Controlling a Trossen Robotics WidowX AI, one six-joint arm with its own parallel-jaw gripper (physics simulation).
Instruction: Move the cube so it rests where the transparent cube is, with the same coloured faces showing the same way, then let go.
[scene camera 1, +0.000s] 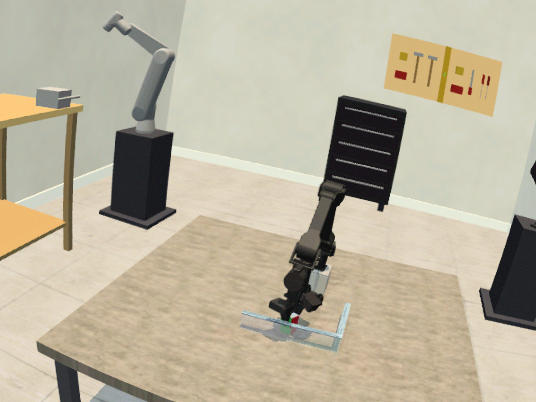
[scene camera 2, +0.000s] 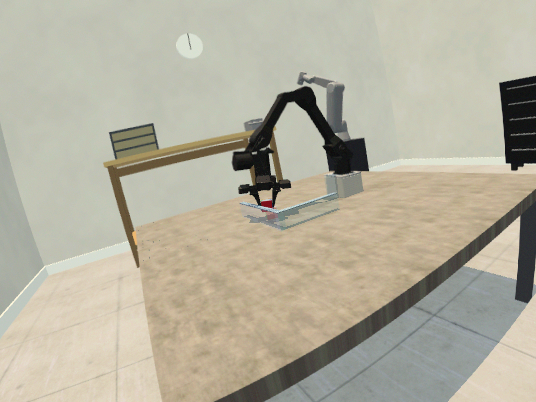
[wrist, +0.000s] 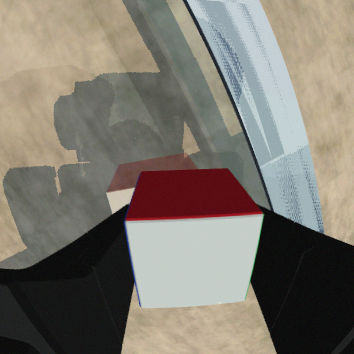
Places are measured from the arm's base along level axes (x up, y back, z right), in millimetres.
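Pixels of known places: gripper, between the fingertips: (wrist: 185, 206); arm's base, origin of its link: (scene camera 1: 317, 266) (scene camera 2: 343, 173).
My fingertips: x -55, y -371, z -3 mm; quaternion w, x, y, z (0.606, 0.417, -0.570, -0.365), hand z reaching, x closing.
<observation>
Ahead of a thing's pixels: the offset from my fingertips to its top centre. Level surfaces: height alone.
My gripper (scene camera 1: 293, 316) (scene camera 2: 267, 205) (wrist: 185, 206) is shut on the cube {dx +38, dy +2, dz +2 mm} (scene camera 1: 294, 321) (scene camera 2: 266, 203) (wrist: 195, 195) and holds it above the table, near the clear wall. In the wrist view the cube's white face is toward the camera and its red face toward the image top, with thin blue left and green right edges. The transparent cube {dx +5, dy +13, dz +0 mm} (wrist: 150, 167) lies lower, partly hidden behind the held cube, and shows to its upper left. Its faded red and white faces show the same way, turned slightly relative to the held cube.
An L-shaped clear wall (scene camera 1: 345, 320) (scene camera 2: 310, 205) (wrist: 280, 100) stands on the table {dx -34 mm} (scene camera 1: 200, 280) (scene camera 2: 250, 290) close beside the cube. The arm's pale base block (scene camera 1: 321, 281) (scene camera 2: 350, 185) stands behind. The arm's dark shadow falls around the transparent cube.
</observation>
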